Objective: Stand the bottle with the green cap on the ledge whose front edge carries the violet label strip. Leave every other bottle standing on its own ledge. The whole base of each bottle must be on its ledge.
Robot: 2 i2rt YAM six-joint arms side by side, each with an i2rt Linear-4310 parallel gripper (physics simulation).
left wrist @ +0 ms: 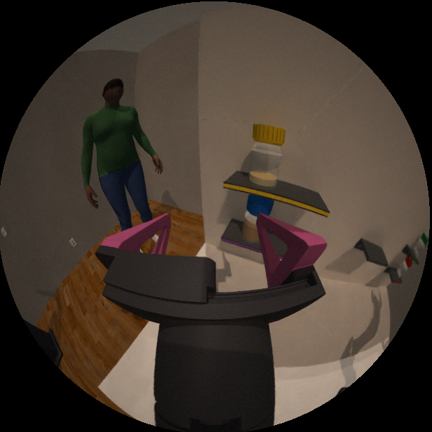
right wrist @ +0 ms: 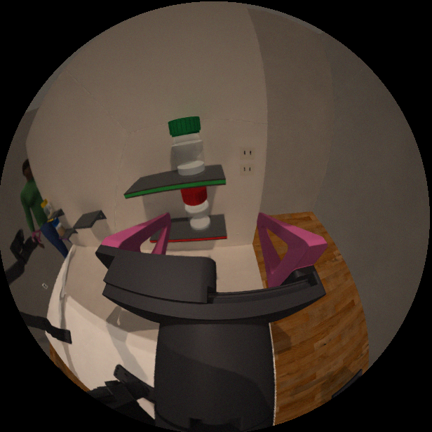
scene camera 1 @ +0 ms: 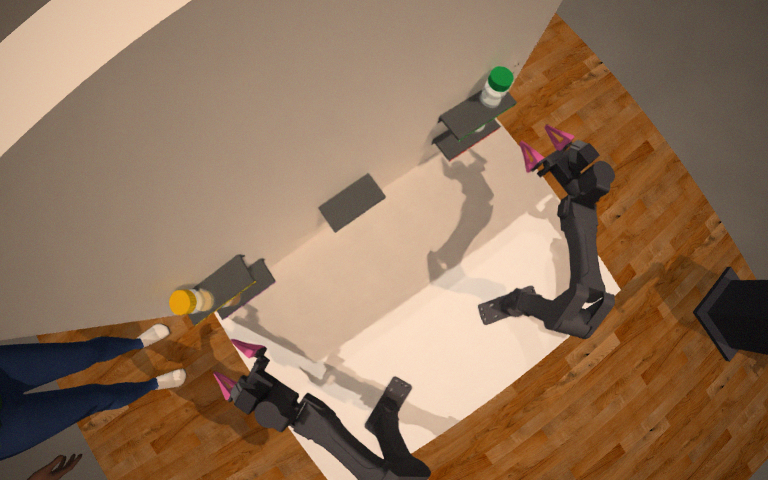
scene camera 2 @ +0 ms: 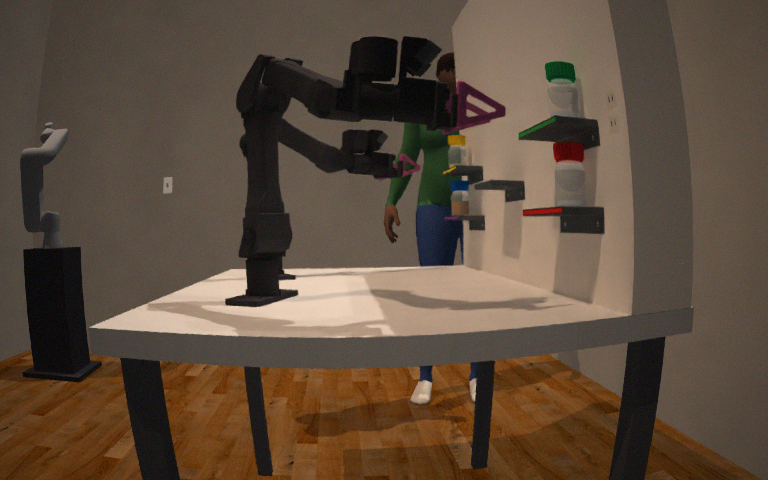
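Note:
The green-capped bottle stands upright on the upper ledge with a green strip. My right gripper is open and empty, in front of that ledge and apart from the bottle. The violet-strip ledge is under the yellow-strip ledge. A blue-capped bottle stands on the violet-strip ledge; a finger hides part of it in the left wrist view. My left gripper is open and empty, in front of these ledges.
A yellow-capped bottle stands on the yellow-strip ledge. A red-capped bottle stands on the red-strip ledge below the green-strip one. A bare ledge is mounted between the two stacks. A person stands beyond the table.

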